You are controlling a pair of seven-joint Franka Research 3 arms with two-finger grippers.
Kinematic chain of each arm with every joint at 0, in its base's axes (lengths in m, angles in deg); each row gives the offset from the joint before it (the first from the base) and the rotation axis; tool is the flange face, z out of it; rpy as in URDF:
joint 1: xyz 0 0 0.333 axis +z
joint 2: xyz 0 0 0 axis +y
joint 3: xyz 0 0 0.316 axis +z
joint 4: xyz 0.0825 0 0 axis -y
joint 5: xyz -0.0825 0 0.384 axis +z
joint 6: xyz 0 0 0 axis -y
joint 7: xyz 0.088 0 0 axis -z
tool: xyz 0 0 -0.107 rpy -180 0 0
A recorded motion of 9 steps. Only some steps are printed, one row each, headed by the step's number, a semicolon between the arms.
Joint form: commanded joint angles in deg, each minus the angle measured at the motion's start. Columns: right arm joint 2, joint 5, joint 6, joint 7, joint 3, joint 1, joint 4; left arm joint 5, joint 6, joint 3, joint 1, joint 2, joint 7, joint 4.
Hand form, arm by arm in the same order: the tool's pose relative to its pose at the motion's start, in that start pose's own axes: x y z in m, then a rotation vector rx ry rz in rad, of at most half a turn. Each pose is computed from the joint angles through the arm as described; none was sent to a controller.
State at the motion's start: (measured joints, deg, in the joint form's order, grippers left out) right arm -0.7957 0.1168 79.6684 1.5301 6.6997 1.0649 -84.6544; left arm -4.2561 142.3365 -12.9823 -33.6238 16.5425 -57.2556 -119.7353
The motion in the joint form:
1: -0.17 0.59 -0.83 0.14 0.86 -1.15 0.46; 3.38 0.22 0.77 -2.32 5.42 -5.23 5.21
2: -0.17 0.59 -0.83 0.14 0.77 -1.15 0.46; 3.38 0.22 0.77 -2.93 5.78 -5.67 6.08
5: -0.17 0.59 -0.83 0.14 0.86 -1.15 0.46; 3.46 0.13 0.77 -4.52 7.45 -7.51 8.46
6: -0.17 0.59 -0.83 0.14 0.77 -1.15 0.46; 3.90 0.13 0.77 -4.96 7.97 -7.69 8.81
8: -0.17 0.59 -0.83 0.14 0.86 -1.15 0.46; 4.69 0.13 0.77 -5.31 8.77 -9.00 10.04
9: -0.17 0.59 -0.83 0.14 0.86 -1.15 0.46; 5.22 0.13 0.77 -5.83 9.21 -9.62 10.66
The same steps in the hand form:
1: -0.0029 0.0013 -0.0038 0.0098 -0.0038 0.0055; -0.0003 0.0260 0.0218 0.0107 0.0153 -0.0255
2: -0.0029 0.0021 -0.0038 0.0099 -0.0038 0.0071; -0.0038 0.0331 0.0204 0.0024 0.0169 -0.0231
5: -0.0029 0.0013 -0.0038 0.0098 -0.0038 0.0055; -0.0132 0.0501 0.0236 -0.0092 0.0136 -0.0296
6: -0.0029 0.0021 -0.0038 0.0099 -0.0038 0.0071; -0.0167 0.0530 0.0273 -0.0051 0.0140 -0.0201
8: -0.0029 0.0013 -0.0038 0.0098 -0.0038 0.0055; -0.0172 0.0596 0.0278 -0.0096 0.0216 -0.0276
9: -0.0029 0.0013 -0.0038 0.0098 -0.0038 0.0055; -0.0209 0.0645 0.0288 -0.0106 0.0255 -0.0230

